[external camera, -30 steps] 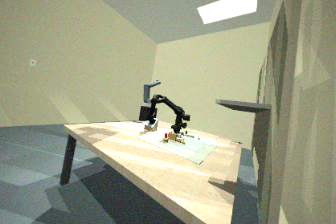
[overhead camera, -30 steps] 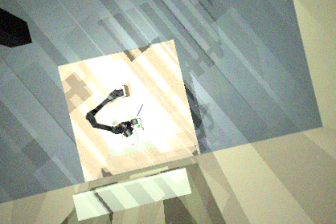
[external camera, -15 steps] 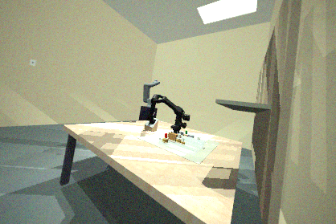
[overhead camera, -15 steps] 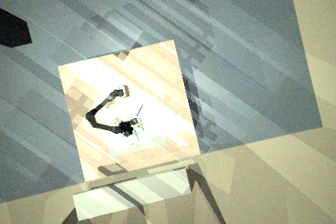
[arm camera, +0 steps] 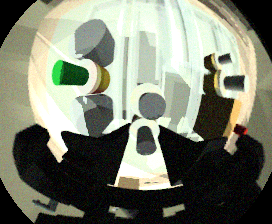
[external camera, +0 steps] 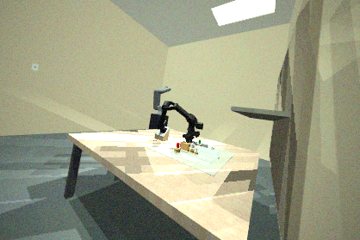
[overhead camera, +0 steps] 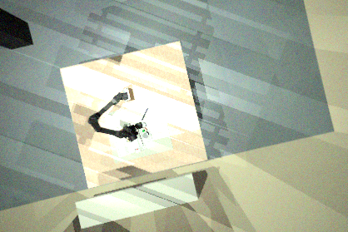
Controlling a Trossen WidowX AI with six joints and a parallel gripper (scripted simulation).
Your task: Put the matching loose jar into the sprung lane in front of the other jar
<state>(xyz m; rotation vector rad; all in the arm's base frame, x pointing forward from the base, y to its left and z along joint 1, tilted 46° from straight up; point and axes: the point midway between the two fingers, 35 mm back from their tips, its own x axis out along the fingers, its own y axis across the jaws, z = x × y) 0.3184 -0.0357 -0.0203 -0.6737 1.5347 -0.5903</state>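
My gripper tip is now 30 mm short of the brown box, 120 mm to the left of it and 10 mm below it. The rest, counted from my gripper tip: shelf: 510 mm ahead, 340 mm above.
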